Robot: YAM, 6 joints.
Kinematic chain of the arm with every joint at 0, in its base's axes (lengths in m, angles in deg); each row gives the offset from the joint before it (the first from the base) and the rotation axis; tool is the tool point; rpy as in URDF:
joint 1: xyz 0 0 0.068 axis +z
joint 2: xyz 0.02 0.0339 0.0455 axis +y
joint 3: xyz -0.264 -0.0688 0 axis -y
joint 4: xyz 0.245 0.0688 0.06 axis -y
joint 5: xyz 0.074 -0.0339 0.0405 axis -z
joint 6: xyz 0.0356 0 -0.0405 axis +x
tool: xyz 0 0 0 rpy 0 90 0
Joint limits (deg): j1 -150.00..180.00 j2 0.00..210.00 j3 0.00..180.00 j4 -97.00..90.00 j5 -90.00..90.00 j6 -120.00..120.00
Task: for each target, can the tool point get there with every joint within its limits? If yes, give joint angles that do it. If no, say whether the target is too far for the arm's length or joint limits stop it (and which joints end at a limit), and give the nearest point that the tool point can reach.
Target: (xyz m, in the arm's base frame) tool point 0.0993 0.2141 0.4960
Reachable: yes | joints 64.18 64.50 70.57 26.38 -6.22 -38.54
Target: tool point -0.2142 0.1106 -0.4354
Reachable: no: joint limits stop it (at a limit: joint 2) | nearest point -0.2151 0.1111 -0.3803 | short by 0.055 m
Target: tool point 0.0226 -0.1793 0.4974
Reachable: yes | joints 99.92 22.01 111.30 -68.07 -14.10 38.43
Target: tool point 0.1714 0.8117 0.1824
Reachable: no: too far | nearest point 0.1330 0.6297 0.1666 | short by 0.187 m
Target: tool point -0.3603 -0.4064 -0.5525
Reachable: no: too far | nearest point -0.2809 -0.3168 -0.3354 | short by 0.248 m
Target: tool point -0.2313 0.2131 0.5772
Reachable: yes | joints -36.39 50.76 146.65 69.08 -74.24 -57.34
